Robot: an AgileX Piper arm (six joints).
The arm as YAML. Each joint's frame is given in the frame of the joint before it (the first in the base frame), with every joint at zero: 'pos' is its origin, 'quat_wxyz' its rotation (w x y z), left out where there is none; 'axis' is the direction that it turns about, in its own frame. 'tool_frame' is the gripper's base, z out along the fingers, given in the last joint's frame.
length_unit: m
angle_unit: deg
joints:
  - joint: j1
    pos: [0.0, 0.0, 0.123]
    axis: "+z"
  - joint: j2
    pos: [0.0, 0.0, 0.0]
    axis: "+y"
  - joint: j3
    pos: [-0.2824, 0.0, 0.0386]
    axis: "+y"
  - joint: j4
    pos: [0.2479, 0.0, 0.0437]
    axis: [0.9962, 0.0, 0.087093]
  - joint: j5
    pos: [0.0, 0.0, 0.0]
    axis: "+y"
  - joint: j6
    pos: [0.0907, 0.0, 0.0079]
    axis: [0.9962, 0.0, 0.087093]
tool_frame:
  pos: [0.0, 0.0, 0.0]
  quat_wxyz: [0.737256, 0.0, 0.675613, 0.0]
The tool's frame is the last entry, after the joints.
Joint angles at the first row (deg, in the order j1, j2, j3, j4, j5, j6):
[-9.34, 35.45, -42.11, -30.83, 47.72, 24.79]
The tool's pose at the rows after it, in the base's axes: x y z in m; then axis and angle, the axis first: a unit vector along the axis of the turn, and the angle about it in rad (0 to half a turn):
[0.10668, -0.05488, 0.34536, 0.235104, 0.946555, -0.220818, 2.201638]
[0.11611, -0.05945, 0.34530, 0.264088, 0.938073, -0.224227, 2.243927]
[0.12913, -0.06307, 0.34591, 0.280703, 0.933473, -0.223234, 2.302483]
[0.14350, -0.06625, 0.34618, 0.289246, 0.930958, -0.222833, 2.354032]
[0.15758, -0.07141, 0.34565, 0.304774, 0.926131, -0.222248, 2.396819]
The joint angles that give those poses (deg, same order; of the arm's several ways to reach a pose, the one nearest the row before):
[-9.33, 38.16, -42.94, -32.57, 48.73, 28.61]
[-9.34, 41.35, -44.23, -34.55, 50.45, 32.70]
[-9.34, 45.43, -46.41, -34.82, 52.56, 34.60]
[-9.34, 49.55, -48.65, -34.82, 54.04, 35.65]
[-10.24, 53.54, -50.79, -34.61, 54.80, 36.85]

